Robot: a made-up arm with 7 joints.
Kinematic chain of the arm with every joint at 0, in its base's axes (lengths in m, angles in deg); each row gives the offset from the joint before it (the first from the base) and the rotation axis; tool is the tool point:
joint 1: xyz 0 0 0 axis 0 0.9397 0.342
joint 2: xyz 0 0 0 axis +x
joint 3: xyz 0 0 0 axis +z
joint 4: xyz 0.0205 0 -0.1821 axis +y
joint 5: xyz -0.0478 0 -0.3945 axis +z
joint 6: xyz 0 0 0 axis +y
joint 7: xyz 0 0 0 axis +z
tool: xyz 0 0 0
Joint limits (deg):
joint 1: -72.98..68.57
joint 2: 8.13..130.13
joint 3: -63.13..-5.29
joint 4: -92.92..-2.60
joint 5: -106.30..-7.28
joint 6: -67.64..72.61
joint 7: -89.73..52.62
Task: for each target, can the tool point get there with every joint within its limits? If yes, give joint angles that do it. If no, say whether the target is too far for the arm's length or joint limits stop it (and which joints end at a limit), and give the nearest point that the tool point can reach.
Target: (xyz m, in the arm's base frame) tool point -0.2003 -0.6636 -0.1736
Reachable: no: too far | nearest point -0.1147 -0.3040 -0.3687 | short by 0.418 m
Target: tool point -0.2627 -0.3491 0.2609
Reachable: no: joint limits stop it (at a limit: joint 1, joint 2, joint 4) | nearest point 0.2157 -0.4040 0.0900 | short by 0.511 m
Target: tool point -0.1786 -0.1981 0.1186
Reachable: no: joint limits stop it (at a limit: joint 1, joint 2, joint 4) | nearest point 0.1922 -0.4242 0.0309 | short by 0.443 m
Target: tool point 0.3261 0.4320 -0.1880
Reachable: yes | joints -29.59 73.68 -51.41 -33.42 -34.97 46.51 8.96
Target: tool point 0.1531 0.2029 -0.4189
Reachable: yes | joints 24.29 68.87 -35.94 -83.86 -72.37 10.90 -63.03
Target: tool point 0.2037 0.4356 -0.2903
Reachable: yes | joints -2.84 76.99 -46.57 -44.97 -33.90 12.22 -25.67
